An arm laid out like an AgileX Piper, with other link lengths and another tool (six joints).
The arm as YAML. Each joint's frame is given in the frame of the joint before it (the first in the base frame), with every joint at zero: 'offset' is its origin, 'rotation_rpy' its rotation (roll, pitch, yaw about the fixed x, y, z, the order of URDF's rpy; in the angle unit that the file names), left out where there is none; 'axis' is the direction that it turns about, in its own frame. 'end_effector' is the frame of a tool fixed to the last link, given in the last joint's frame.
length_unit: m
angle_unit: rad
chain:
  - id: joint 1
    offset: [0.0, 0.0, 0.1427]
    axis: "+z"
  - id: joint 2
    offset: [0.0, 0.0, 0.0]
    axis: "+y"
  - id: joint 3
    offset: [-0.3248, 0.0, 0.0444]
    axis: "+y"
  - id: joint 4
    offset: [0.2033, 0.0, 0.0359]
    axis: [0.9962, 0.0, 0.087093]
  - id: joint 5
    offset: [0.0, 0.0, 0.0]
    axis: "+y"
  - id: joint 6
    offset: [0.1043, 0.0, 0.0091]
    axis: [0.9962, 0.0, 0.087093]
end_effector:
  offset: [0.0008, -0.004, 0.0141]
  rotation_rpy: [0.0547, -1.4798, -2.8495]
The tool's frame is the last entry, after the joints.
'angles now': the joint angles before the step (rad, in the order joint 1, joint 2, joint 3, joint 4, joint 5, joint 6). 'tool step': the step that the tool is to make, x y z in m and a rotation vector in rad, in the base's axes. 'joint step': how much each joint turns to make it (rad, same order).
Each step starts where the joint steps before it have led.
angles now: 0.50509, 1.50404, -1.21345, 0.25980, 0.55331, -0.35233
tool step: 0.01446, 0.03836, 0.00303, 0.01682, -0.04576, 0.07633
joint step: 0.07849, 0.09243, -0.10389, 0.00067, -0.03617, -0.01090
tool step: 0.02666, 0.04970, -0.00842, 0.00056, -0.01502, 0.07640
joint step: 0.06581, 0.15855, -0.17273, 0.00428, 0.00386, -0.01649
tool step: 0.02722, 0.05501, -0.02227, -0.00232, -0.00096, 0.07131
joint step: 0.05754, 0.18838, -0.20124, 0.01077, 0.01659, -0.01795
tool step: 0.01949, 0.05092, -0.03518, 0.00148, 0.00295, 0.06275
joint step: 0.04871, 0.18346, -0.17767, 0.02596, -0.00031, -0.02943
